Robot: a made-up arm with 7 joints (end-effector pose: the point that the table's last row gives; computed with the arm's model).
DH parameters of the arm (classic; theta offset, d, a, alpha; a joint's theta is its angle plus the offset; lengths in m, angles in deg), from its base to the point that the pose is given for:
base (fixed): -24.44 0 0.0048 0
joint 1: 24.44 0.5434 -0.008 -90
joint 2: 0 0.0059 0.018 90
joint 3: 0 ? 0.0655 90
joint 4: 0 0.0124 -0.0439 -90
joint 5: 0 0.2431 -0.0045 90
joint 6: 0 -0.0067 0.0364 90
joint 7: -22.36 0 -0.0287 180
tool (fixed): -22.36 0.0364 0 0
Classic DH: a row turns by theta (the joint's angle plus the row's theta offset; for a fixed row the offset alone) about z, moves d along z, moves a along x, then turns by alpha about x.
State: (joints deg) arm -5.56 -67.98 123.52 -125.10 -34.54 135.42 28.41
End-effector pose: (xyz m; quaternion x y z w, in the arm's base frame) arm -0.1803 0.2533 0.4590 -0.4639 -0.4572 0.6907 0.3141
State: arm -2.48 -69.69 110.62 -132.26 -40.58 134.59 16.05
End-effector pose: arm -0.1441 0.2650 0.5012 -0.5745 -0.4428 0.6379 0.2587
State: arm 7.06 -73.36 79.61 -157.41 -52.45 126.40 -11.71
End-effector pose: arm -0.0596 0.2218 0.5979 -0.7910 -0.2240 0.4940 0.2830
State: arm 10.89 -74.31 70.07 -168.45 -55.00 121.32 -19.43
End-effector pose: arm -0.0314 0.1849 0.6115 -0.8140 -0.1009 0.4668 0.3305
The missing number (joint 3, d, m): 0.2269
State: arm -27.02 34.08 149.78 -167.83 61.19 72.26 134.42
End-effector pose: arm -0.0833 0.1865 0.5913 -0.7475 0.1341 -0.1038 0.6422
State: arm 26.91 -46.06 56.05 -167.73 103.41 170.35 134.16
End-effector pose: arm 0.0391 0.1358 0.6919 0.3444 0.2260 -0.8719 0.2648
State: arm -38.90 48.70 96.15 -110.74 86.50 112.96 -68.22
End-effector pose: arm 0.3235 0.1661 0.6102 0.8908 -0.0257 0.2612 0.3709
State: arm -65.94 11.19 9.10 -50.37 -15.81 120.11 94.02
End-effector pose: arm 0.1877 -0.2371 0.9422 0.0362 -0.4997 -0.8393 0.2110
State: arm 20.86 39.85 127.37 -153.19 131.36 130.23 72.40
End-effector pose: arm -0.0945 0.1813 0.6051 -0.4493 0.6741 -0.2712 0.5199
